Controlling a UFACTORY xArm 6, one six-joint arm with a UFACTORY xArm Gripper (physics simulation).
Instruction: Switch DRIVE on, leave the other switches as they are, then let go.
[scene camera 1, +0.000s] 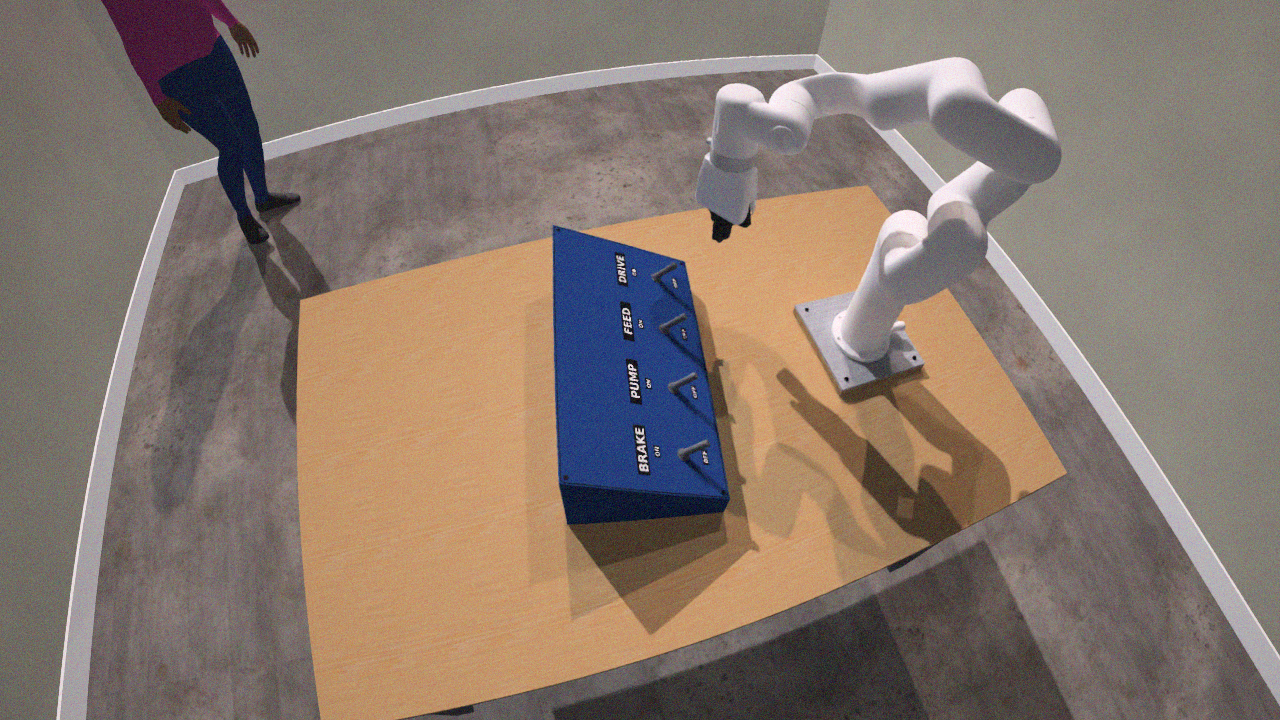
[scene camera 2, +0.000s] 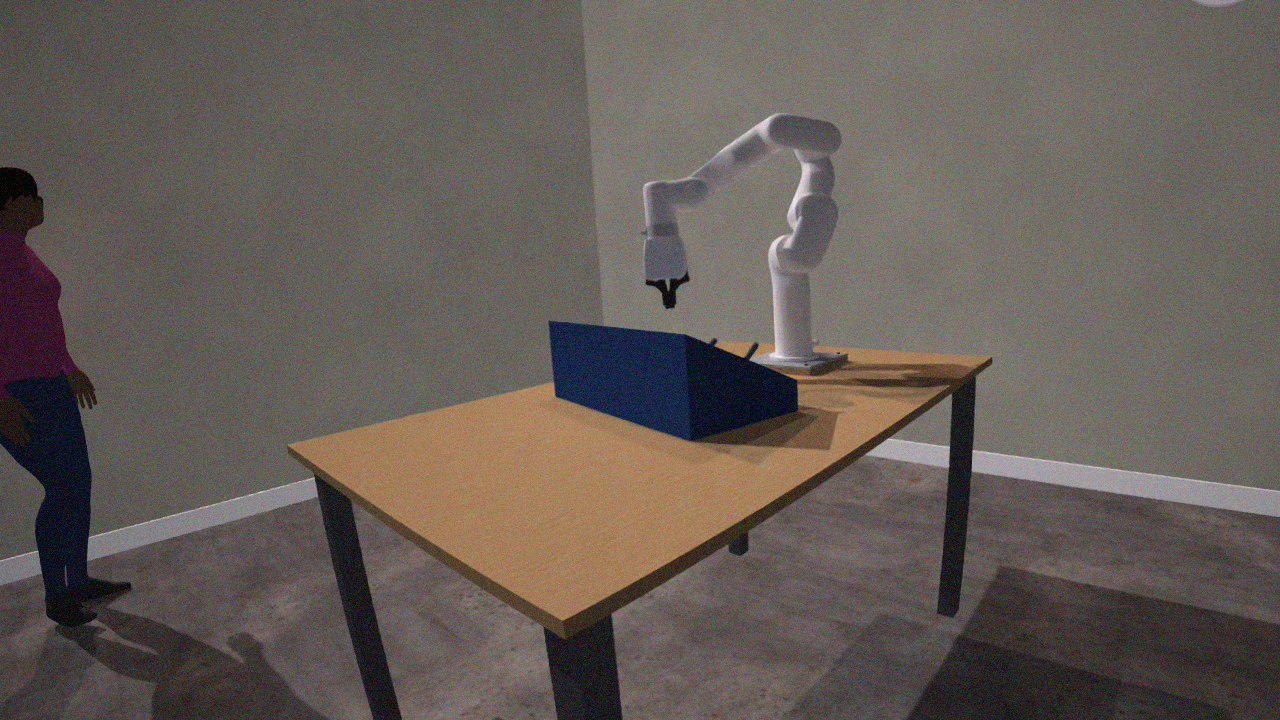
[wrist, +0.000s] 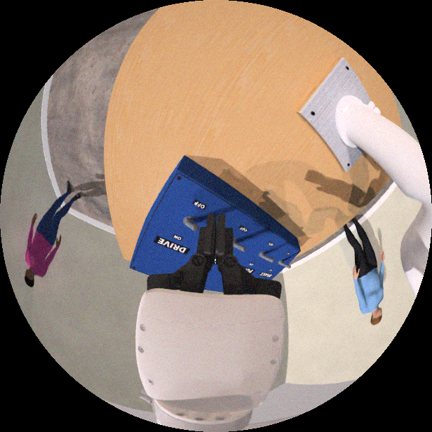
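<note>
A blue sloped switch panel stands on the table. The DRIVE lever leans toward its OFF label. The FEED lever, PUMP lever and BRAKE lever also lean toward OFF. My gripper is shut and empty, pointing down in the air above the panel's height, near its DRIVE end, apart from every lever. In the wrist view the fingers hide the FEED label.
The wooden table carries the panel and the arm's grey base plate. A person in a magenta top stands beyond the table. Another person in a blue top shows in the wrist view.
</note>
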